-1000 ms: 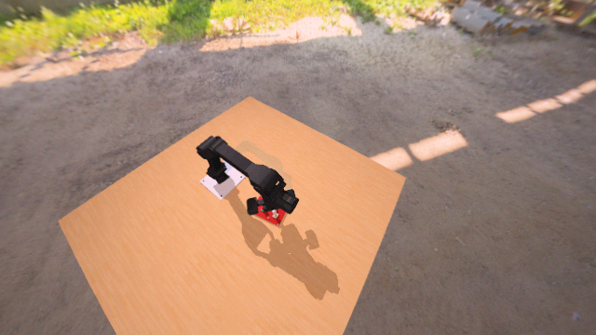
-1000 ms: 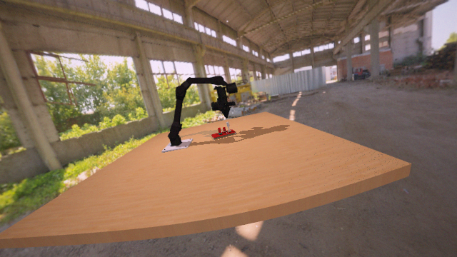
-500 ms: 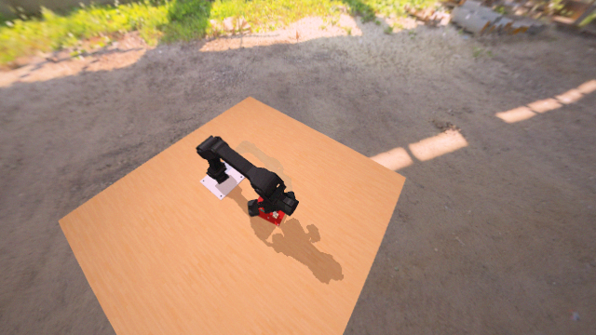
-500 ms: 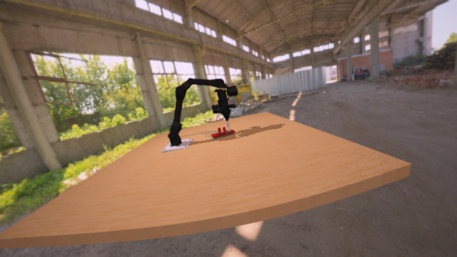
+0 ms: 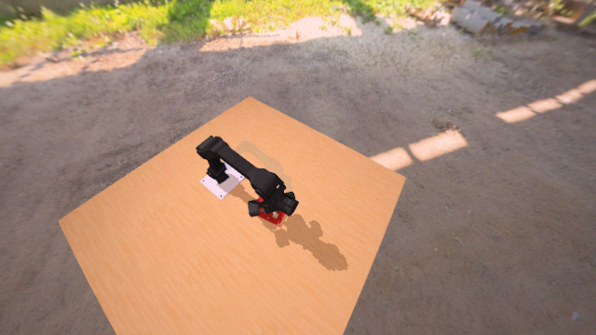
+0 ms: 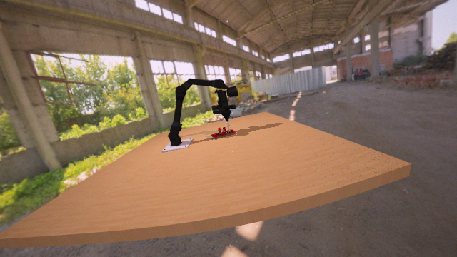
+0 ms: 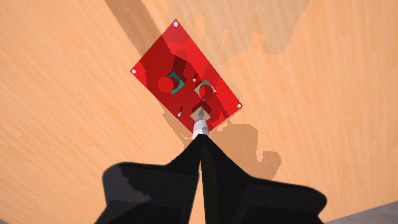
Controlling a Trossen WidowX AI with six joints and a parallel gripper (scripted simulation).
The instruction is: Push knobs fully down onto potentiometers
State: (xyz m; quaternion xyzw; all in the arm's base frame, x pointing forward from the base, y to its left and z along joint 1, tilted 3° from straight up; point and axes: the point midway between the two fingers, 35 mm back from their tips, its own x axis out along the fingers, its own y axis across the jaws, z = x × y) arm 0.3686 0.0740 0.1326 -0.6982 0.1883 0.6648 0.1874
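The grey knob lies 20 mm below my gripper tip. Also, from my gripper tip: red knob (60 mm behind, 50 mm below, 20 mm to the right).
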